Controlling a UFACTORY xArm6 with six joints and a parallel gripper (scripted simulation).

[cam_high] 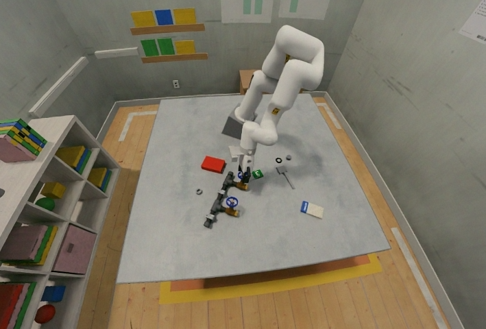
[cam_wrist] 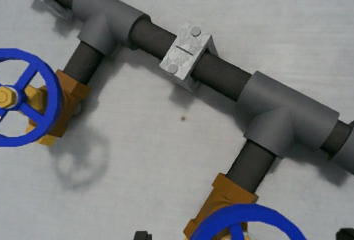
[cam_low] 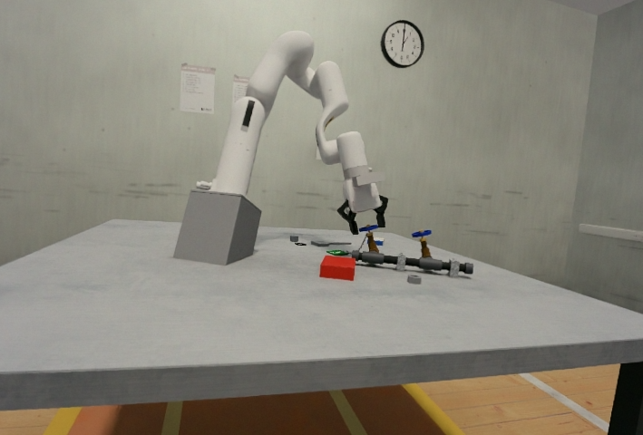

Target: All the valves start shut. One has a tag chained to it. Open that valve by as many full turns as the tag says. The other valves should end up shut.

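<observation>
Right now my hand is 60 mm past the green tag, 90 mm to the right of it and 100 mm above it. Round my hand: grey nut: 40 mm ahead, 240 mm to the right, 90 mm below; then red block: 130 mm behind, 170 mm to the right, 80 mm below; then grey flat tool: 50 mm behind, 250 mm to the left, 90 mm below.
</observation>
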